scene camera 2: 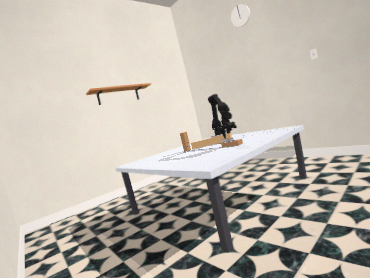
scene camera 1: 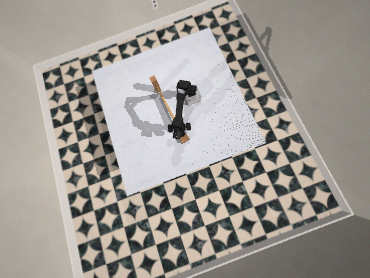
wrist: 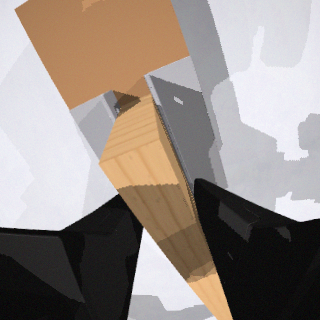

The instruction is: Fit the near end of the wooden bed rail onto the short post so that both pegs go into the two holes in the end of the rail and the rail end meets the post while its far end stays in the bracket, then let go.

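Frame: origin at the arm's base, x back, y left, z down, level; millimetres.
Seen in the pictures: gripper, fingertip midpoint: (scene camera 2: 226, 138) (wrist: 169, 186); arm's base, origin of the base link: (scene camera 2: 218, 134) (scene camera 1: 191, 92).
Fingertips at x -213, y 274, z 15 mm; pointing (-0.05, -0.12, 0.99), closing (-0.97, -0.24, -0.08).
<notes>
Offsets run from my fingertips to a thing's top centre. "spot": to the spot under its first point. Level surfaces: height alone.
The pale wooden rail {dx -24, dy -173, dz -38 mm} (scene camera 1: 167, 105) (scene camera 2: 206, 142) (wrist: 155, 220) runs between an upright wooden post {spot: dx -62, dy -438, dz -109 mm} (scene camera 1: 154, 81) (scene camera 2: 185, 142) and a flat orange wooden block {dx +5, dy +38, dz +29 mm} (scene camera 1: 185, 139) (scene camera 2: 232, 143) (wrist: 107, 45) with a grey bracket {spot: dx -21, dy +26, dz +27 mm} (wrist: 185, 120). My gripper (scene camera 2: 225, 136) (wrist: 169, 186) is shut on the rail close to the bracket end. In the wrist view that rail end lies between the grey plates, and its end face shows, so it looks tilted. The other rail end is close beside the post; whether it touches, and where the pegs are, is too small to tell.
The arm's base (scene camera 1: 194, 96) stands on the white table {dz +64 mm} (scene camera 1: 145, 172) (scene camera 2: 210, 162) to one side of the rail. The arm reaches over the rail and casts shadows on the table. A wall shelf (scene camera 2: 120, 89) and a clock (scene camera 2: 240, 15) are on the walls.
</notes>
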